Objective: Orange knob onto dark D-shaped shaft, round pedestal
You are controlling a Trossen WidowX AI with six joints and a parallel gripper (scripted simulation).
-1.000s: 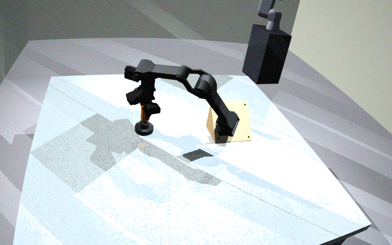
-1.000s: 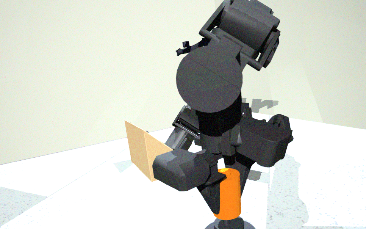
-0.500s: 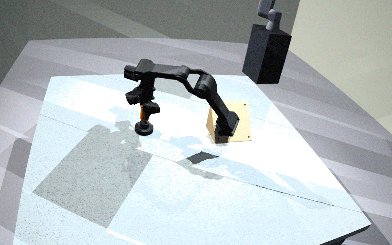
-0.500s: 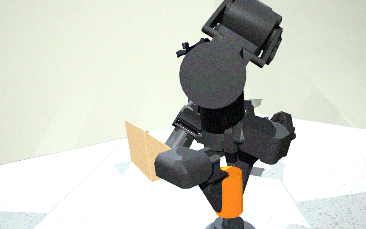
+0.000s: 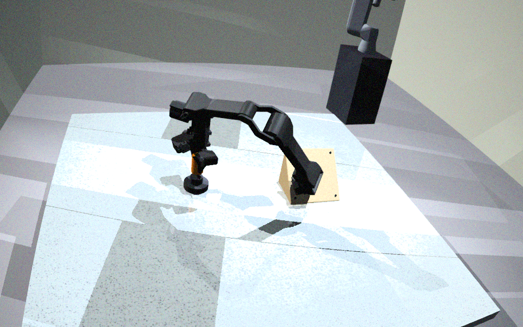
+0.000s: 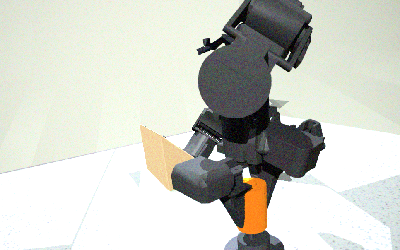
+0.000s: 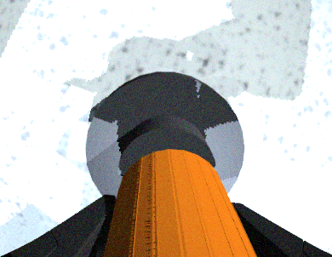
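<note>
Now: the orange knob 20 mm above my gripper tip. Round my gripper tip: round dark pedestal: 40 mm below.
</note>
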